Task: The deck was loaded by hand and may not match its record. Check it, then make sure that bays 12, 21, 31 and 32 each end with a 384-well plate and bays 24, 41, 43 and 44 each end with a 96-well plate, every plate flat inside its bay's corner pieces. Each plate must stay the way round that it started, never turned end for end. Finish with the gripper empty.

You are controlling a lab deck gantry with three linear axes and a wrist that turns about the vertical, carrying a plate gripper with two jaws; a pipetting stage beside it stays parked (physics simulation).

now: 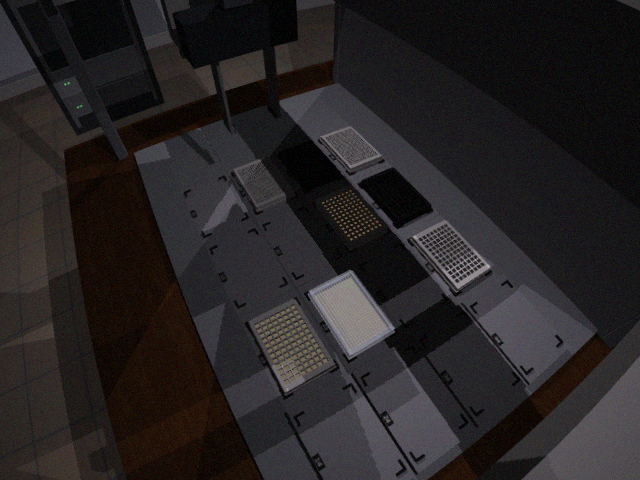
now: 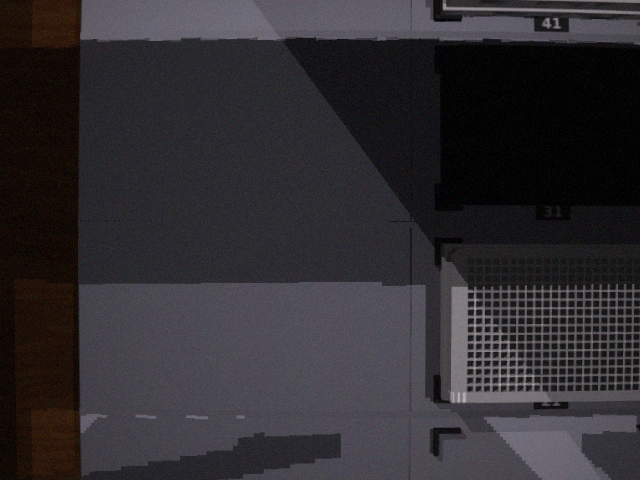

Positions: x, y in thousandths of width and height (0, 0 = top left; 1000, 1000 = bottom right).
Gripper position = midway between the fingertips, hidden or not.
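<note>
My gripper is here in view (image 1: 395, 251), and I can see a bay 11 (image 1: 343, 434) as well.
</note>
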